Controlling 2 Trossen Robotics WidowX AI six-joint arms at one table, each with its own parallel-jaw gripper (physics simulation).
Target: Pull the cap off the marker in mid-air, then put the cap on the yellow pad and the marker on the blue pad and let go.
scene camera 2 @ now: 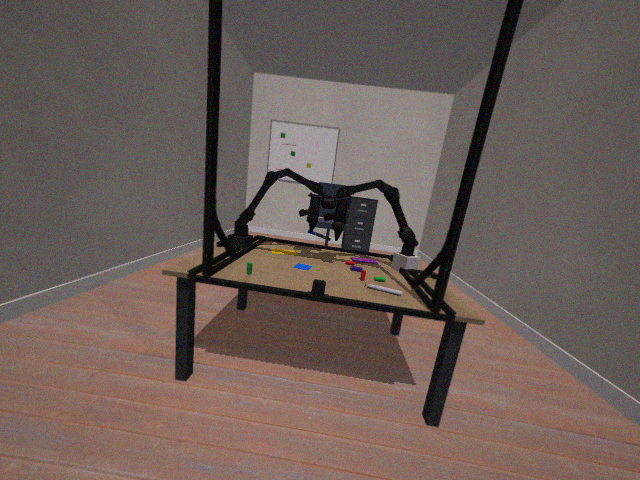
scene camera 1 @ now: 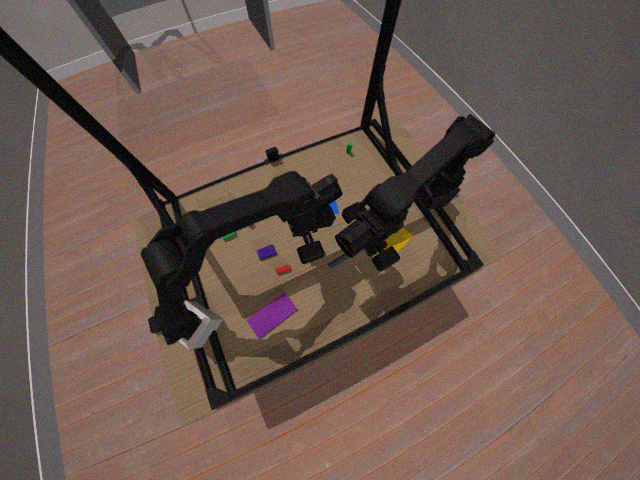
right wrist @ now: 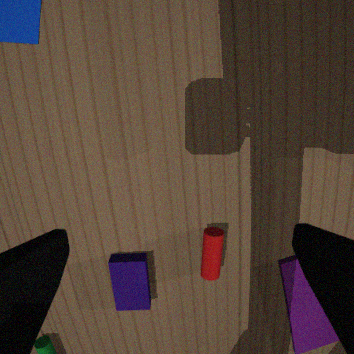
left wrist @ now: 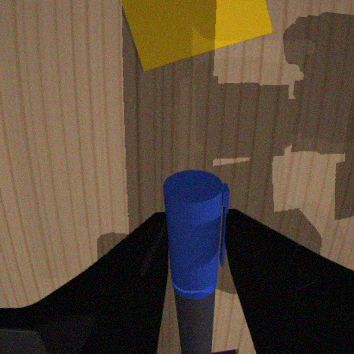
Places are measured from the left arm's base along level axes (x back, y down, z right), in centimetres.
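Pixels of known places: left gripper, between the fingertips: (scene camera 2: 310, 232) (left wrist: 195, 221); right gripper, between the fingertips: (scene camera 2: 336, 239) (scene camera 1: 302, 238) (right wrist: 182, 238); left arm's base, origin of its link: (scene camera 2: 240, 235) (scene camera 1: 438, 187); right arm's base, origin of its link: (scene camera 2: 407, 254) (scene camera 1: 187, 324).
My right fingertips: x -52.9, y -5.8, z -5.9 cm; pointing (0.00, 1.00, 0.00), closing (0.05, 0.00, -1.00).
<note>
Ahead of a thing's pixels: the offset from my right fingertips to its top centre.
My left gripper (scene camera 1: 368, 249) (scene camera 2: 311, 228) (left wrist: 195, 221) is shut on the marker's blue cap @(dx +15.8, dy -1.5, dz -7.7 cm) (left wrist: 194, 235), above the table. The marker's dark barrel @(dx +11.4, dy -0.8, dz -8.5 cm) (scene camera 1: 339, 259) (scene camera 2: 324, 237) (left wrist: 196, 322) runs on from the cap; the two are joined. My right gripper (right wrist: 182, 238) is open and empty, near the barrel's free end but apart from it. The marker does not show in the right wrist view. The yellow pad @(dx +30.6, dy +13.7, dz -4.8 cm) (scene camera 1: 400, 239) (scene camera 2: 284, 252) (left wrist: 243, 20) lies flat near the left gripper. The blue pad @(dx +13.2, dy +13.7, dz +14.9 cm) (scene camera 1: 334, 207) (scene camera 2: 302, 266) (right wrist: 19, 20) lies flat, partly hidden by the arms in scene camera 1.
A purple block @(dx -16.4, dy +13.0, dz -17.1 cm) (scene camera 1: 272, 316) (right wrist: 312, 310), dark violet block @(dx -12.9, dy +12.3, dz +3.9 cm) (scene camera 1: 266, 252) (right wrist: 131, 285), red cylinder @(dx -9.0, dy +11.7, dz -3.9 cm) (scene camera 1: 283, 269) (right wrist: 212, 255) and green cylinder @(dx -24.4, dy +11.7, dz +14.1 cm) (scene camera 1: 229, 236) (scene camera 2: 379, 279) lie on the table. A green cylinder @(dx +30.4, dy +9.0, dz +36.8 cm) (scene camera 1: 349, 148) (scene camera 2: 249, 268), red cylinder @(dx -16.4, dy +9.0, dz +17.3 cm) (scene camera 2: 362, 275) and white rod @(dx -25.2, dy +11.8, dz +26.0 cm) (scene camera 2: 383, 289) also show.
</note>
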